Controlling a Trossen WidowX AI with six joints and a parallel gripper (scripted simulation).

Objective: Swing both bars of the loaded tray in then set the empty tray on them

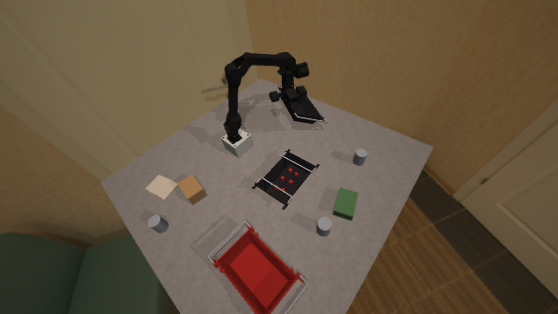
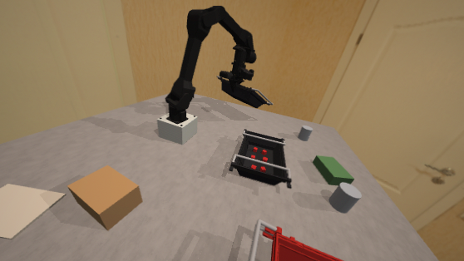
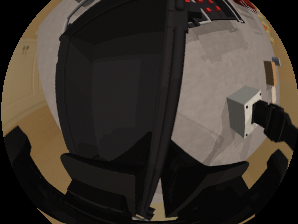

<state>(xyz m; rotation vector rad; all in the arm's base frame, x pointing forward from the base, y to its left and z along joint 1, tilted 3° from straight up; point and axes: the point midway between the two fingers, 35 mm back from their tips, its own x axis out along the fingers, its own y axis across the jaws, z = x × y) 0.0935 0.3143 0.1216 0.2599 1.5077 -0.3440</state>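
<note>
My gripper tip is 30 mm short of the black tray and 70 mm to the right of it. Also, from my gripper tip: brown box 630 mm to the right, 150 mm below; green block 530 mm ahead, 140 mm to the right, 160 mm below; beige sheet 150 mm behind, 750 mm to the right, 170 mm below.
</note>
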